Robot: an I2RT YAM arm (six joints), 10 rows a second.
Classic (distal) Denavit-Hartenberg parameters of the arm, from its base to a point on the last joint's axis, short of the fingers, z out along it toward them. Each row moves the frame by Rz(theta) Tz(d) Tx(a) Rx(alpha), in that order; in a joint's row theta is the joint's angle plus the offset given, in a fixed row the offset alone. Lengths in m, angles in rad.
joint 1: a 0.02, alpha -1.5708, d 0.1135, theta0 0
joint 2: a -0.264, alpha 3.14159, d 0, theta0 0
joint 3: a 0.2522, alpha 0, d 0, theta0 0.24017
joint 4: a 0.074, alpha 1.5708, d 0, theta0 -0.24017
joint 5: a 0, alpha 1.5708, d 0, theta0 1.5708
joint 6: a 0, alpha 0, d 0.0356, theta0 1.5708
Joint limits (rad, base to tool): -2.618..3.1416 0..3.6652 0..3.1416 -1.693..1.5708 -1.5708..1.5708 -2.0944..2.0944
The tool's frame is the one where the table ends.
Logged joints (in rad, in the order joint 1, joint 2, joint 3, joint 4, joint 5, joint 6), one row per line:
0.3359, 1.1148, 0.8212, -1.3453, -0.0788, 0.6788
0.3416, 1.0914, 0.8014, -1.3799, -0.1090, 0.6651
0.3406, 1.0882, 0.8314, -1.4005, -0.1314, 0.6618
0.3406, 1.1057, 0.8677, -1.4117, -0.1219, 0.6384
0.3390, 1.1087, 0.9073, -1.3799, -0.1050, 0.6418
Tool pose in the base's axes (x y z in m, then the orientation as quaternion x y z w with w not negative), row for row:
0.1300, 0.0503, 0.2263, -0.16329, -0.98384, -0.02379, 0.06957
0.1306, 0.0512, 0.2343, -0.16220, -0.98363, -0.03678, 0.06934
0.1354, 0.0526, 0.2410, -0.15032, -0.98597, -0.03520, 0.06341
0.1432, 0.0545, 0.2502, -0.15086, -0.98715, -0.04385, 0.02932
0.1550, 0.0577, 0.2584, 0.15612, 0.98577, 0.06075, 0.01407
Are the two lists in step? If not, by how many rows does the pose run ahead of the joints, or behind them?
The pose runs 1 row ahead of the joints: the pose in row i belongs to the joints in row i + 1.
